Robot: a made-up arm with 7 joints.
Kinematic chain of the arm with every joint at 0, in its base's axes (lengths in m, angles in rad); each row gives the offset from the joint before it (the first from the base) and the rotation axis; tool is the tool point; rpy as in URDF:
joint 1: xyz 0 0 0 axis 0.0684 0.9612 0.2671
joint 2: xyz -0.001 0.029 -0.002 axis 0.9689 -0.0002 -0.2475
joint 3: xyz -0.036 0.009 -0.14 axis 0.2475 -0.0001 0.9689
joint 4: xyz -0.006 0 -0.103 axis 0.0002 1 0
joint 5: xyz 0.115 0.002 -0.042 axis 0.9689 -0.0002 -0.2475
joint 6: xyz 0.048 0 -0.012 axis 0.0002 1 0
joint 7: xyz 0.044 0 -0.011 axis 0.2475 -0.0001 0.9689
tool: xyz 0 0 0 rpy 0 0.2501 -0.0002
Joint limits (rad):
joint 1: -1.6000..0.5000
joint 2: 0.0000..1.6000
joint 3: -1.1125..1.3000
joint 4: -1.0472..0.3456
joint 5: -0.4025..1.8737
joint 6: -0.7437..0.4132
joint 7: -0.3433..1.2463
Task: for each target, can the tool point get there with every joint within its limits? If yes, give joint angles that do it. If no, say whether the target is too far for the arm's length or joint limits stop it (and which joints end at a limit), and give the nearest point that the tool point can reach.
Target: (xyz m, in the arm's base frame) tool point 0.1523 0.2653 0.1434
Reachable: yes | joints -1.0272 0.9755 0.8877 -0.1697 -0.1151 -0.3845 0.4591
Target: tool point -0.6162 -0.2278 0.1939
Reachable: no: too far | nearest point -0.1095 0.1329 0.1045 | short by 0.628 m
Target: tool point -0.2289 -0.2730 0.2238
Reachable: no: joint limits stop it (at a limit: joint 1, joint 2) | nearest point 0.0653 -0.1325 0.0472 | short by 0.371 m
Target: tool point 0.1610 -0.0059 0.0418
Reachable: yes | joints -1.1402 0.7789 -0.4399 -0.9245 0.0515 -0.3238 1.1065
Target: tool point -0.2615 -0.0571 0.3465
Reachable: no: joint limits stop it (at a limit: joint 1, joint 2) | nearest point -0.0668 0.1285 0.1852 | short by 0.314 m
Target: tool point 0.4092 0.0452 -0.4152
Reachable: no: too far | nearest point 0.2898 0.0431 -0.2901 | short by 0.173 m
